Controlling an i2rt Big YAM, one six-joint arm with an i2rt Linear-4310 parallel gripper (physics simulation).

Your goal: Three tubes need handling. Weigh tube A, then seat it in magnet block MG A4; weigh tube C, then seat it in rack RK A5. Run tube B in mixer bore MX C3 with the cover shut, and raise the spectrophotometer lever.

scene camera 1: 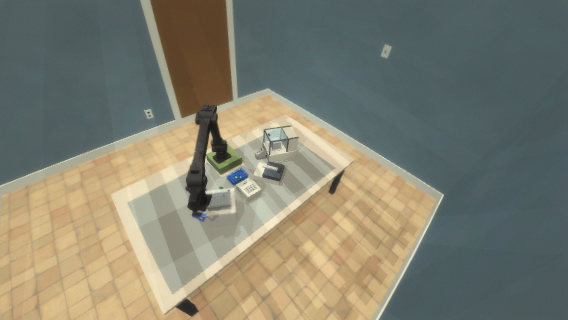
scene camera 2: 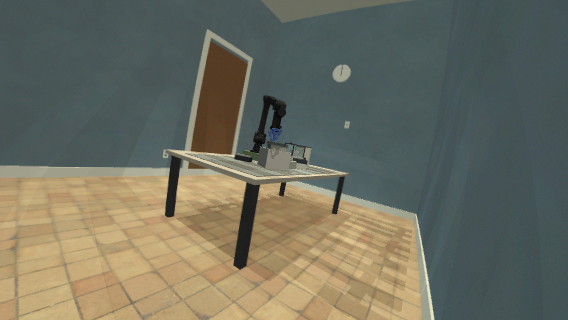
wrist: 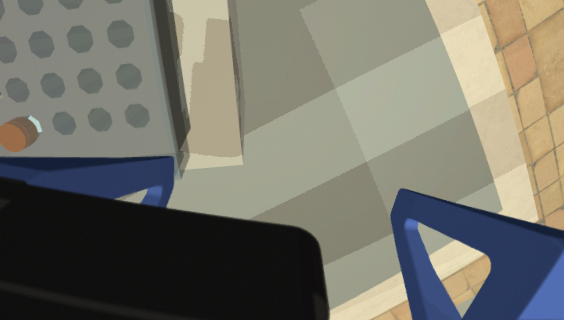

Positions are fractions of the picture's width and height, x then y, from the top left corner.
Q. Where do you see a mixer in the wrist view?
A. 0.20, 0.27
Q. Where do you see a glass-box balance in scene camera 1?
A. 0.49, 0.45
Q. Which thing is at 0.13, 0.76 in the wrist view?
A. My gripper.
